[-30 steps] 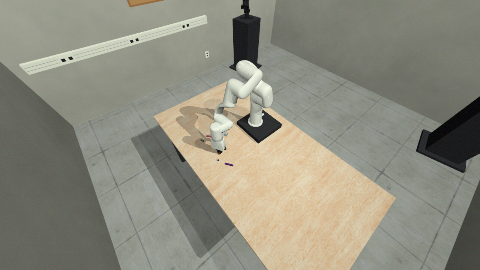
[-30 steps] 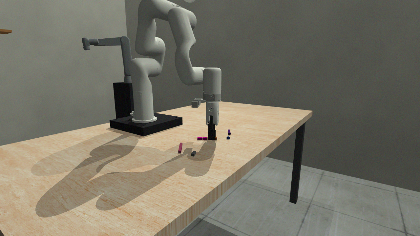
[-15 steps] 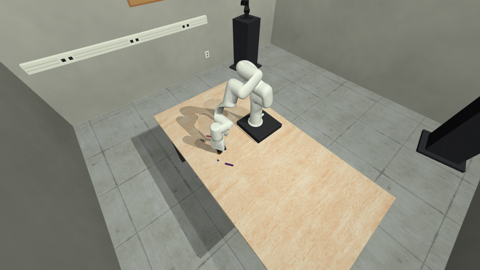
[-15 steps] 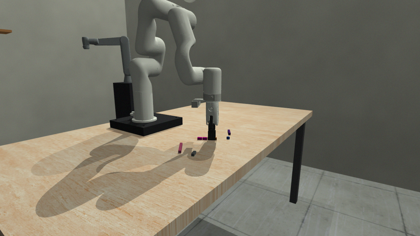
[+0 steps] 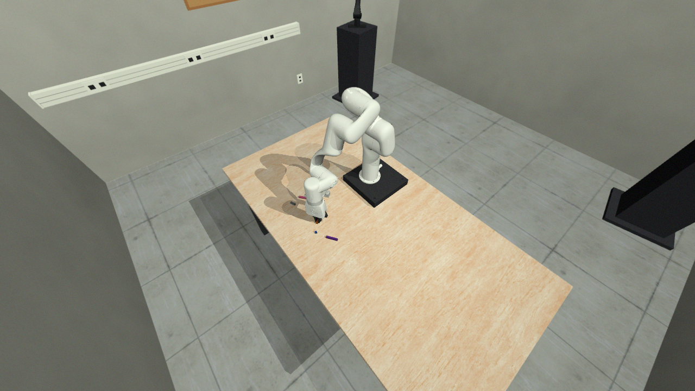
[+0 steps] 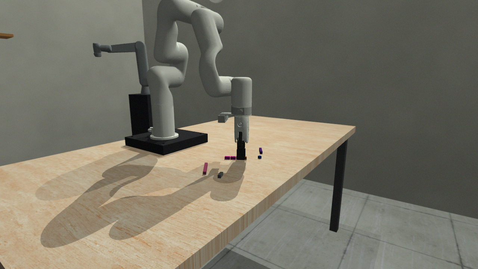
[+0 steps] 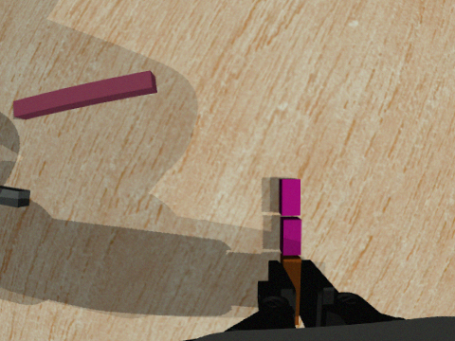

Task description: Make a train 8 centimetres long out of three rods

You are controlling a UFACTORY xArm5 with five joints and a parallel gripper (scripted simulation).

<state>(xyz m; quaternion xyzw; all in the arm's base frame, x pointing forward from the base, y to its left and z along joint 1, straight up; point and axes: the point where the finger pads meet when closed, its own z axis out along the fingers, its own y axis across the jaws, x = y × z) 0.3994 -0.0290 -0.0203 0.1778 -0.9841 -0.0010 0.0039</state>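
Now: hand 2 cm above the orange rod. Also, from my hand: pink rod: 6 cm behind, 15 cm to the right, 2 cm below; blue rod: 6 cm ahead, 4 cm to the left, 2 cm below; purple rod: 3 cm ahead, 13 cm to the left, 2 cm below.
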